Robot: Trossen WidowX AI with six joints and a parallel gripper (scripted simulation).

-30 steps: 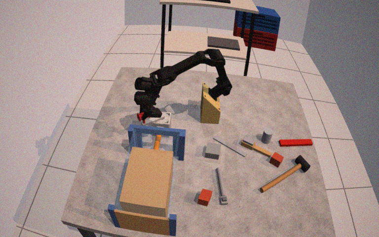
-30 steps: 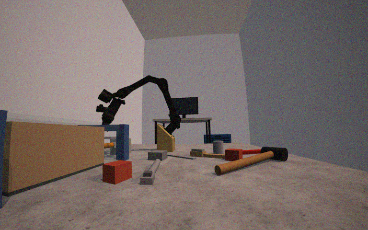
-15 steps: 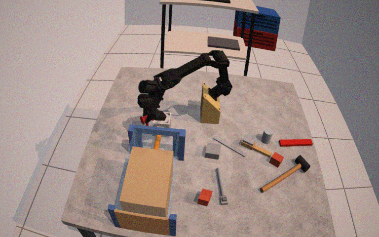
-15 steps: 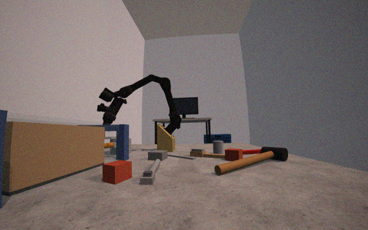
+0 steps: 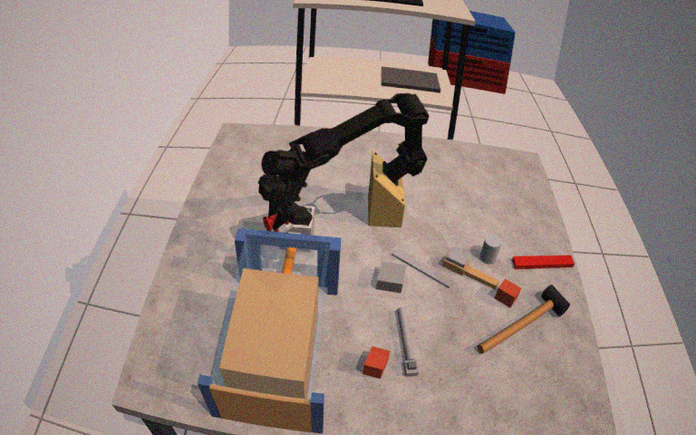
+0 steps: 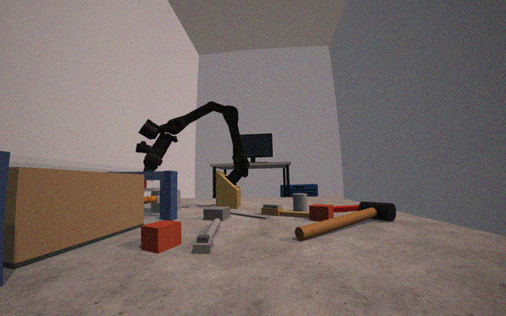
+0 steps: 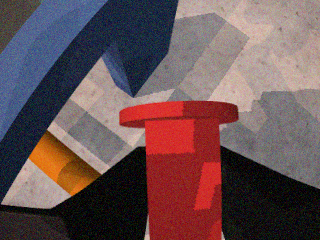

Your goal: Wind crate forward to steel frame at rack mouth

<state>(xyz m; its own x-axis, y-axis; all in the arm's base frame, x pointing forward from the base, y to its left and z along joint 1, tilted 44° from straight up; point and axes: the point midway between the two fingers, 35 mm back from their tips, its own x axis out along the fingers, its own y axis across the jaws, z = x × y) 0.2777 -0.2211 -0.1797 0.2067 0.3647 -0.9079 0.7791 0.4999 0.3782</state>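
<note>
The grey crank arm is 40 mm behind my gripper tip, 30 mm below it and 20 mm to the left of it. Also, from my gripper tip: grey winch: 120 mm behind, 100 mm below, 40 mm to the left; red knob: 10 mm to the left, 10 mm behind; blue frame: 60 mm ahead, 50 mm to the left, 30 mm below.
</note>
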